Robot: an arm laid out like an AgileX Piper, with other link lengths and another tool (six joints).
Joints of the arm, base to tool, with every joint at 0 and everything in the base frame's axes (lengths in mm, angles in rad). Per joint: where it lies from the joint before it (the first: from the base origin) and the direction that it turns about. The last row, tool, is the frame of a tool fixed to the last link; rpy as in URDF.
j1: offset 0 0 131.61 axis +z
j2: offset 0 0 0 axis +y
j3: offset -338.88 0 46.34 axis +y
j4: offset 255.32 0 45.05 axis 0.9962 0 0.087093
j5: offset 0 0 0 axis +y
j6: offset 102.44 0 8.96 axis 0.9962 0 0.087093
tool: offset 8.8 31 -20.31 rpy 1.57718 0.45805 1.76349
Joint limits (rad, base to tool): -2.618..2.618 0..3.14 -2.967..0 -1.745..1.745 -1.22..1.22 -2.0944..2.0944
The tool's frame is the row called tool.
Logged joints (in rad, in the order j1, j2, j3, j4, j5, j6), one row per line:
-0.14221, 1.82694, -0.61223, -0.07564, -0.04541, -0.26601
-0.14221, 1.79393, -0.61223, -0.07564, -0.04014, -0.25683
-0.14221, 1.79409, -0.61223, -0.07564, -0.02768, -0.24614
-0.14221, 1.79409, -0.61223, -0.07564, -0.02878, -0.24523
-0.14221, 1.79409, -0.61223, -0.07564, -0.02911, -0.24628
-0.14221, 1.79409, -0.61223, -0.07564, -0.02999, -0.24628
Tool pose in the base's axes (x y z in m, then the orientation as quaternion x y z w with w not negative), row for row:
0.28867, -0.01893, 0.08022, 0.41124, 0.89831, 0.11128, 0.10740
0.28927, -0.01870, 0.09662, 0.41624, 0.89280, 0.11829, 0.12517
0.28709, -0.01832, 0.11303, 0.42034, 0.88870, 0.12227, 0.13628
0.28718, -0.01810, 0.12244, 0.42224, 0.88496, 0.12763, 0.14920
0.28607, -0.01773, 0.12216, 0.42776, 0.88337, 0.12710, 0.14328
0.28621, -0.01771, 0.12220, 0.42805, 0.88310, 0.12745, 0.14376
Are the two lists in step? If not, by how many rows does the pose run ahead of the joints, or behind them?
The pose runs 2 rows behind the joints: the pose in row i belongs to the joints in row i - 2.
